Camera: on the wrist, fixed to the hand. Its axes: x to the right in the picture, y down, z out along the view.
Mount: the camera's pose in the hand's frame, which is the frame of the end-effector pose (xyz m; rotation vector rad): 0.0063 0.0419 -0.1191 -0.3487 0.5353 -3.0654
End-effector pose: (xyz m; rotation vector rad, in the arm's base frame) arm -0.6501 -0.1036 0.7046 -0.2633 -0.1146 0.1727
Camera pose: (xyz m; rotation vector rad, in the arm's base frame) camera -0.6343 -0.0922 0.5797 -0.2069 0.0907 -2.9640
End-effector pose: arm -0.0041 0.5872 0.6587 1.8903 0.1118 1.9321
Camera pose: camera -0.1297 0.5801 0.6714 -0.3914 1.3696 -0.1902
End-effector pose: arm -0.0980 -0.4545 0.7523 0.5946 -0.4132 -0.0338
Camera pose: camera -0.0497 -0.3567 0.6885 0.2976 1.3517 -2.6958
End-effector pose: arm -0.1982 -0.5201 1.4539 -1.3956 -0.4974 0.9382
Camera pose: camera -0.1123 -0.5906 1.3936 0.1760 -1.3731 -1.9270
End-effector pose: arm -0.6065 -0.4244 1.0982 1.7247 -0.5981 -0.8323
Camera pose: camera -0.5095 -0.3696 1.1578 -0.6922 -2.3258 1.1980
